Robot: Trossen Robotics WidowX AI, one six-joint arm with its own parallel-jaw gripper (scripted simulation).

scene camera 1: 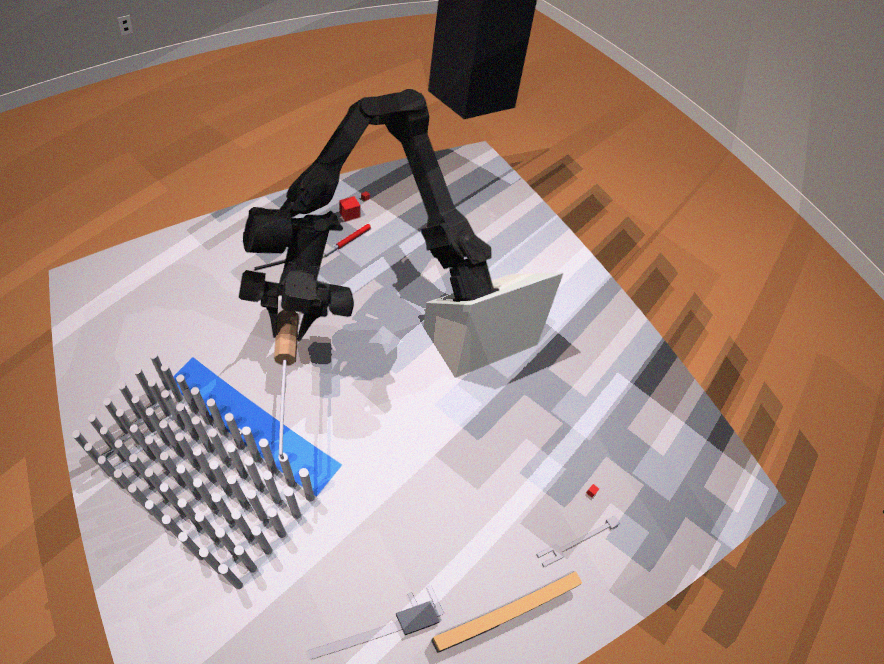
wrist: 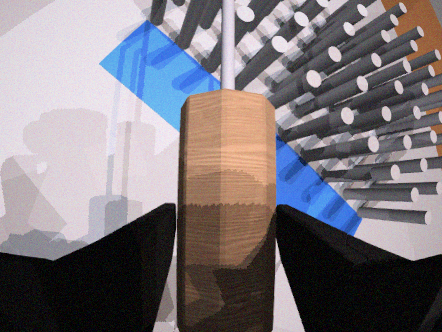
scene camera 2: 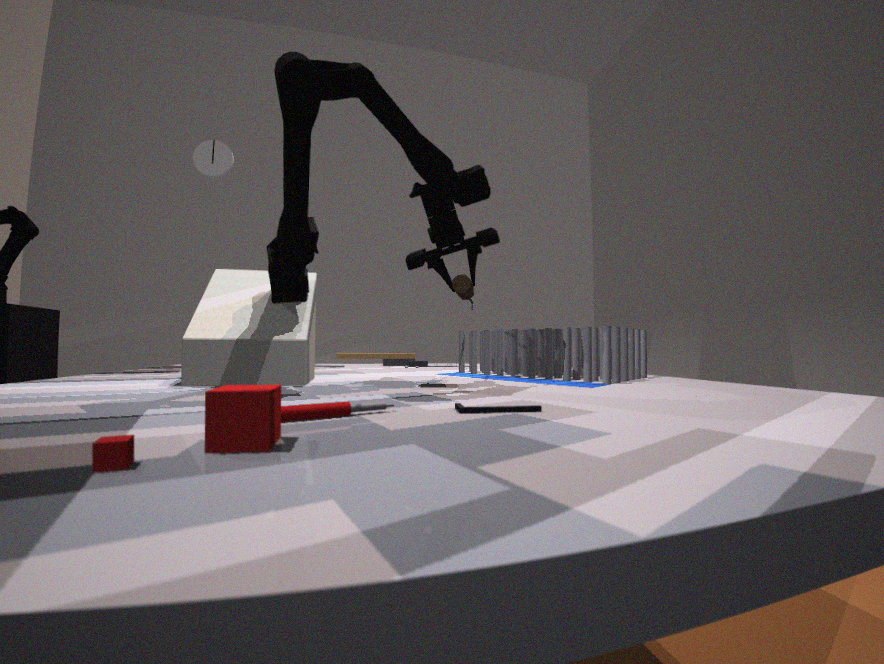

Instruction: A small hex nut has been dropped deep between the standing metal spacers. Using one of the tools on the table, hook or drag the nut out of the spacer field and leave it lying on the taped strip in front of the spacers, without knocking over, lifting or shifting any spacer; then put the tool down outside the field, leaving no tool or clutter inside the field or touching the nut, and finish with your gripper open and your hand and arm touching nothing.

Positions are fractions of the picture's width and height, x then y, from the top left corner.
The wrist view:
my gripper: 0.51,0.65
hook tool: 0.51,0.54, held by my gripper
blue strip: 0.33,0.19
